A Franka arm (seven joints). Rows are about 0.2 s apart.
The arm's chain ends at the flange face. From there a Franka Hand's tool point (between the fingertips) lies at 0.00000 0.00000 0.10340 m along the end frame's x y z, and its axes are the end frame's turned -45 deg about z.
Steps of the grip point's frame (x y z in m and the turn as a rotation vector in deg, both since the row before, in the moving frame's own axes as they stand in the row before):
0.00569, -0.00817, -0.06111, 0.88, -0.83, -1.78
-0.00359, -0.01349, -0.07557, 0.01, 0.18, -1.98
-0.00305, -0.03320, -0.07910, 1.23, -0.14, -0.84
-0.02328, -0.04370, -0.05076, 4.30, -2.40, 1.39
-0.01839, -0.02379, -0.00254, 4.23, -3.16, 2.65
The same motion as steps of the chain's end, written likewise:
0.00043, -0.00977, -0.06109, 0.04, -1.21, -1.78
-0.01229, -0.00675, -0.07557, 0.13, 0.12, -1.98
-0.02387, -0.01994, -0.07908, 0.77, -0.97, -0.84
-0.03885, -0.01191, -0.05038, 1.34, -4.74, 1.39
-0.02044, -0.00224, -0.00210, 0.76, -5.23, 2.65

